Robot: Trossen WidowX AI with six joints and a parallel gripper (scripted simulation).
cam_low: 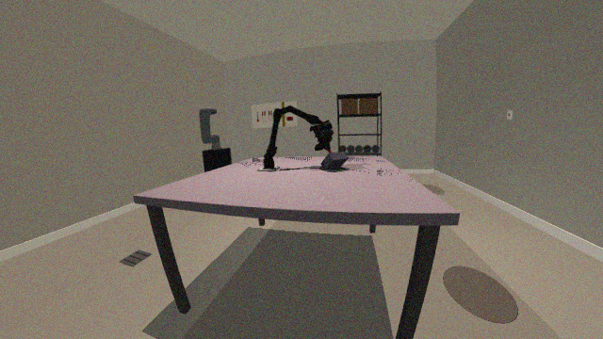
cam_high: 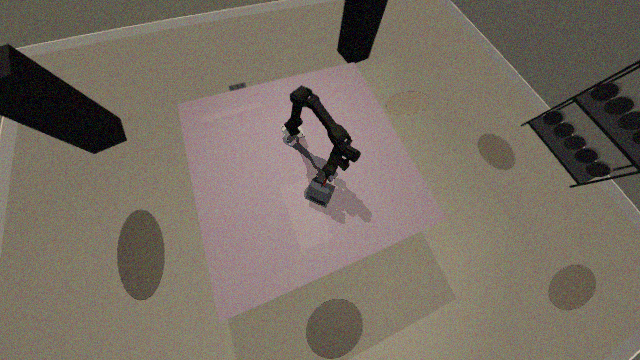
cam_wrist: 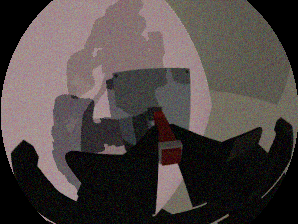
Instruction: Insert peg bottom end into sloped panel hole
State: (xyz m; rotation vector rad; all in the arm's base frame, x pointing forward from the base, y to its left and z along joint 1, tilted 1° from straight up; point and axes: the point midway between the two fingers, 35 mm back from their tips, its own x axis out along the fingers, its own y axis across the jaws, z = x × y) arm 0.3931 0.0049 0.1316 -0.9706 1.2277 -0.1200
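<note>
Now: gripper tip 6 cm above the dark grey sloped panel, 5 cm to the left of it and 3 cm short of it. Also, from my gripper tip: red peg (1 cm to the left, 1 cm behind, 1 cm above).
</note>
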